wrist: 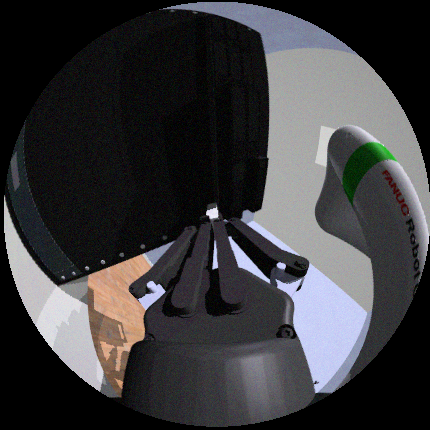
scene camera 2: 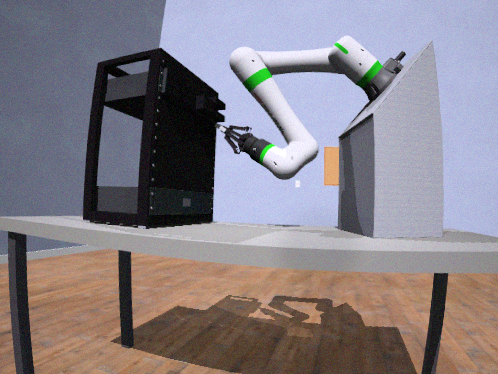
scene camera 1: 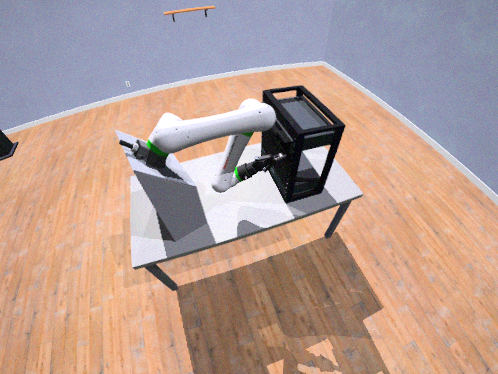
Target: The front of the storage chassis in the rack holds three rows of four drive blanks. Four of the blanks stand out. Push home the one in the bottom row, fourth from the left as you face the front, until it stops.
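Seen in the pictures: gripper, fingertip midpoint: (wrist: 213, 210) (scene camera 2: 217, 125) (scene camera 1: 285, 153); arm's base at its link origin: (scene camera 2: 383, 88) (scene camera 1: 151, 159).
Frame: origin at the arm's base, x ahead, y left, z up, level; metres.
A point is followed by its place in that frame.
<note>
The black rack (scene camera 1: 332, 160) {x 0.979, y -0.281, z -0.202 m} (scene camera 2: 93, 150) {x 1.029, y 0.222, z -0.283 m} stands on the table, with the storage chassis (scene camera 1: 305, 112) {x 0.935, y -0.005, z -0.007 m} (scene camera 2: 125, 90) {x 0.927, y 0.206, z -0.065 m} in its upper part. Dark blocks (scene camera 2: 220, 105) {x 0.663, y -0.143, z -0.032 m} jut from the front's upper part in scene camera 2. In the wrist view the chassis front is nearly black; faint blank outlines (wrist: 240, 75) {x 0.727, y 0.051, z -0.041 m} show at the upper right, and I cannot tell which one is bottom row, fourth. My gripper (scene camera 1: 282, 157) {x 0.683, y -0.180, z -0.112 m} (scene camera 2: 220, 128) {x 0.683, y -0.180, z -0.112 m} (wrist: 213, 210) {x 0.683, y -0.180, z -0.112 m} is shut and empty. Its pale tips are at the rack's front, just below the jutting blocks in scene camera 2. Contact cannot be told.
A dark unit with a small light label (scene camera 2: 186, 202) {x 0.737, y 0.014, z -0.451 m} sits at the rack's bottom. The arm is mounted on a sloped grey pedestal (scene camera 1: 175, 205) {x 0.027, y -0.154, z -0.222 m} (scene camera 2: 407, 165) {x -0.006, y 0.222, z -0.323 m} at the other end of the table (scene camera 1: 227, 225) {x 0.275, y -0.210, z -0.537 m} (scene camera 2: 280, 254) {x 0.354, y 0.489, z -0.553 m}. The arm's white links arch above the table.
</note>
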